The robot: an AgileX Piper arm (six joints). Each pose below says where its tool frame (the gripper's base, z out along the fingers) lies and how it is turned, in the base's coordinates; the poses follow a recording.
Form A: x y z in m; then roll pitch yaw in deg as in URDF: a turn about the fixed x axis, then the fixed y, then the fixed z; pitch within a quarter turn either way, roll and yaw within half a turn.
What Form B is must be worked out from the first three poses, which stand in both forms.
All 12 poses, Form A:
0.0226 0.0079 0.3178 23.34 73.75 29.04
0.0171 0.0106 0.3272 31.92 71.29 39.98
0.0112 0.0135 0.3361 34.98 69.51 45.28
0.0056 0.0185 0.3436 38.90 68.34 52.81
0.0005 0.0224 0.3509 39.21 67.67 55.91
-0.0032 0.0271 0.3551 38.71 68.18 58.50
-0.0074 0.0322 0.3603 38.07 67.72 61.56
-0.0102 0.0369 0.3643 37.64 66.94 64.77
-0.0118 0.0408 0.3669 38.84 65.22 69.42
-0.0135 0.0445 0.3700 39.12 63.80 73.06
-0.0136 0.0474 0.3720 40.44 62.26 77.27
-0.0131 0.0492 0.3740 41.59 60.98 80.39
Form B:
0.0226 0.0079 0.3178 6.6 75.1 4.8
0.0171 0.0106 0.3272 10.2 74.2 6.6
0.0112 0.0135 0.3361 12.1 73.3 8.5
0.0056 0.0185 0.3436 14.0 73.3 11.8
0.0005 0.0224 0.3509 14.6 72.9 14.5
-0.0032 0.0271 0.3551 14.1 73.1 17.7
-0.0074 0.0322 0.3603 14.2 72.6 21.3
-0.0102 0.0369 0.3643 14.6 71.9 24.8
-0.0118 0.0408 0.3669 16.1 70.9 27.9
-0.0135 0.0445 0.3700 17.2 70.0 30.9
-0.0136 0.0474 0.3720 18.8 69.3 33.4
-0.0131 0.0492 0.3740 20.2 68.7 35.0

